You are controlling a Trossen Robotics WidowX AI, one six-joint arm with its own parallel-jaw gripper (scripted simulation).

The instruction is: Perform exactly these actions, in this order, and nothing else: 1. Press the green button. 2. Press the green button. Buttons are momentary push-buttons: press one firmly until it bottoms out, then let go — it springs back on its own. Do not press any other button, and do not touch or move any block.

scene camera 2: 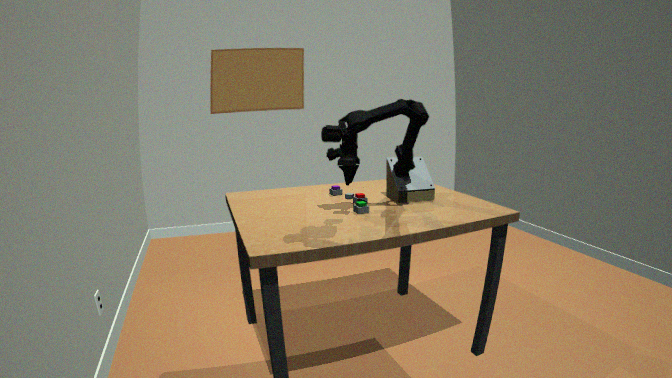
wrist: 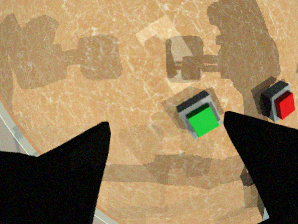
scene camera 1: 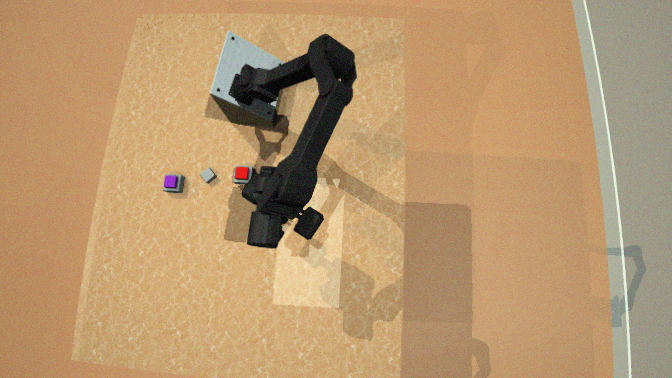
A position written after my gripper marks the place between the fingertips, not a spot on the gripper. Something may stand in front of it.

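Nothing is held by my gripper (scene camera 1: 289, 213), (scene camera 2: 348, 184), (wrist: 169, 122), and I can see it at those spots. My gripper is open.
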